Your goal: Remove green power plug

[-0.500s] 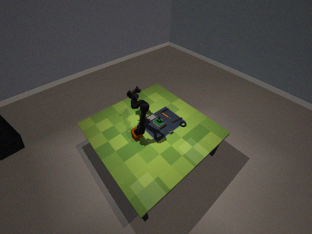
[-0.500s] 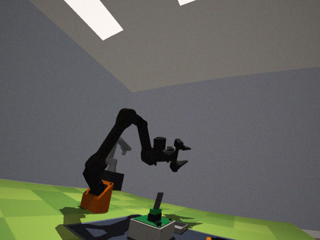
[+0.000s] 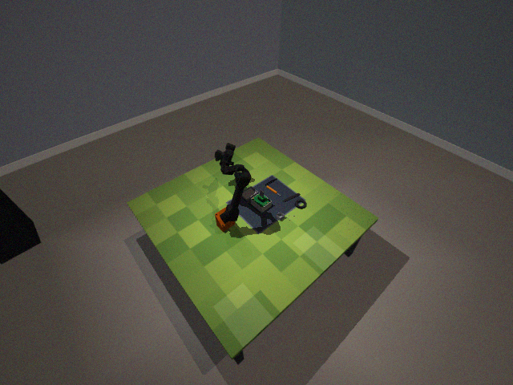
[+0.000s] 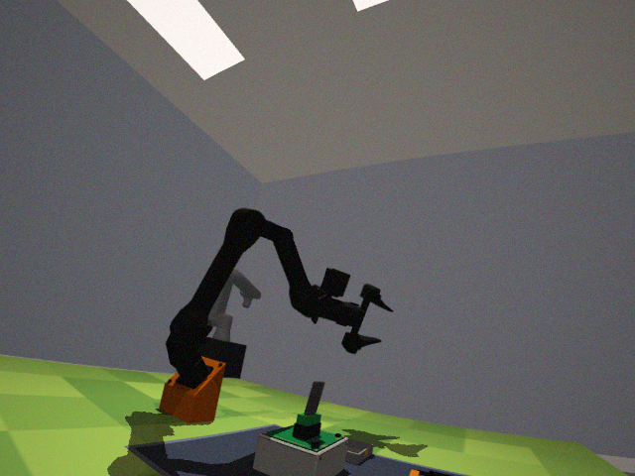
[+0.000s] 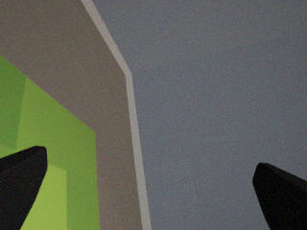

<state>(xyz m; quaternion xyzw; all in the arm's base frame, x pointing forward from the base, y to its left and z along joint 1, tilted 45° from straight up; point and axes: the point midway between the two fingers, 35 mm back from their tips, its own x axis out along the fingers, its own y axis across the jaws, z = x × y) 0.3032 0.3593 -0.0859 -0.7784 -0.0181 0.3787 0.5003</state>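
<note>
Now: the green power plug 370 mm to the right of my gripper tip, 200 mm below it and 20 mm behind it. Round my gripper tip: dark mat 370 mm to the right, 280 mm below, 30 mm ahead; then dark bar 480 mm to the right, 280 mm below, 190 mm ahead.
</note>
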